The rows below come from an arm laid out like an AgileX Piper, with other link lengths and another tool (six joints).
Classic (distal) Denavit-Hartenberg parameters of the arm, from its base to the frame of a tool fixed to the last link. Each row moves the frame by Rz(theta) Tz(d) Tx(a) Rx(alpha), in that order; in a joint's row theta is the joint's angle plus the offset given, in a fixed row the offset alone. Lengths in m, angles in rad.
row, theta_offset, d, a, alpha
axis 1, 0, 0.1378, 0, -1.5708
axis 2, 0.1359, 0, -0.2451, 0
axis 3, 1.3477, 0, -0.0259, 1.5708
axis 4, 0, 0.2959, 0, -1.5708
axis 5, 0, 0, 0, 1.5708
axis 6, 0.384, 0.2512, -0.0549, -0.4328
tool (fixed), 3.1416, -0.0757, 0, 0
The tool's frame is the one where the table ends.
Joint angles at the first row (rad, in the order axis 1, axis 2, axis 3, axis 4, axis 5, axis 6):
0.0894 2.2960 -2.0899 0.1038 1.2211 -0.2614
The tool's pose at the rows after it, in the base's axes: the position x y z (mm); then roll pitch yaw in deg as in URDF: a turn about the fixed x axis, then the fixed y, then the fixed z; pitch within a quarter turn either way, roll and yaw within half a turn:
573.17 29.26 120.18 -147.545 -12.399 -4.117
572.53 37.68 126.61 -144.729 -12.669 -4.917
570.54 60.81 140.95 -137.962 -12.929 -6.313
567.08 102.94 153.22 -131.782 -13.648 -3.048
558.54 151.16 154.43 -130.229 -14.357 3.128
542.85 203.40 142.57 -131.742 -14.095 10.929
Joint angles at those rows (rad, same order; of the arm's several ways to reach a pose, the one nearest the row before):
0.0894 2.2939 -2.0900 0.1038 1.2211 -0.2614
0.0913 2.2812 -2.0899 0.1506 1.2211 -0.2614
0.1001 2.2552 -2.0900 0.2641 1.2211 -0.2650
0.1371 2.2393 -2.0899 0.3810 1.2211 -0.3230
0.2075 2.2418 -2.0899 0.4200 1.2211 -0.3754
0.3025 2.2622 -2.0881 0.4056 1.2211 -0.4133

